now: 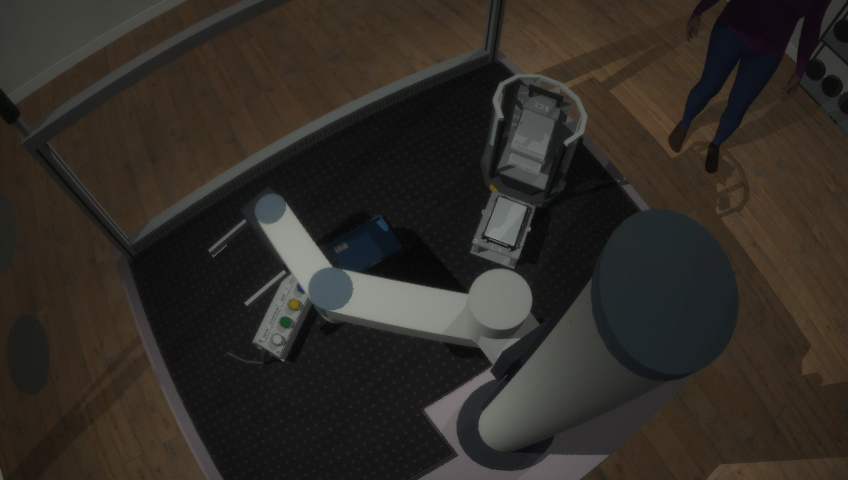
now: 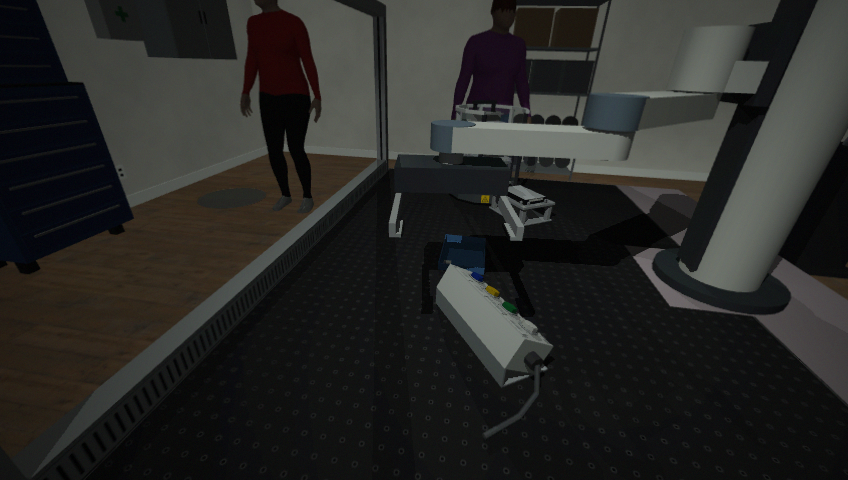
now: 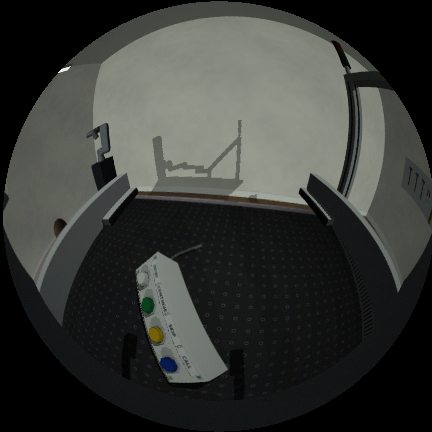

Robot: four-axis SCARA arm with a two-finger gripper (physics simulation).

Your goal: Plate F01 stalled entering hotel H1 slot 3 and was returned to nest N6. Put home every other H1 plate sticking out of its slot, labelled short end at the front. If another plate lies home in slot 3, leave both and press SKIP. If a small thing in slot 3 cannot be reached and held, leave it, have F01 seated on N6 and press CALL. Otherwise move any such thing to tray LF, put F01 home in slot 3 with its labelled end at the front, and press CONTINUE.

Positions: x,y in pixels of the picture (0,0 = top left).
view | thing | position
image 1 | button box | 279,307
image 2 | button box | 510,352
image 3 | button box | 185,340
